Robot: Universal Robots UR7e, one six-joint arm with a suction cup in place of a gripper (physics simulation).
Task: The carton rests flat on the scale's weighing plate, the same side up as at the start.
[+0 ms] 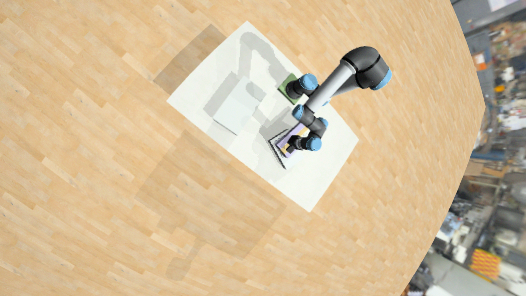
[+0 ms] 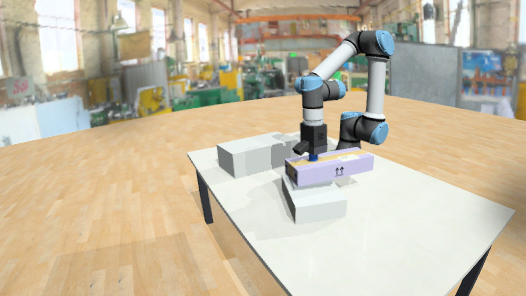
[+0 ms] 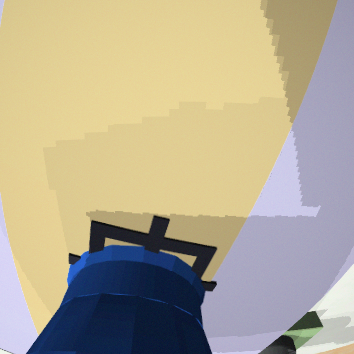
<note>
In view: the suction cup (image 3: 121, 292), a lilac carton (image 2: 331, 165) and a pale grey block (image 2: 247, 156).
The lilac carton shows as well in image 3 (image 3: 215, 138). Image 3 does not show the pale grey block: it is out of frame.
</note>
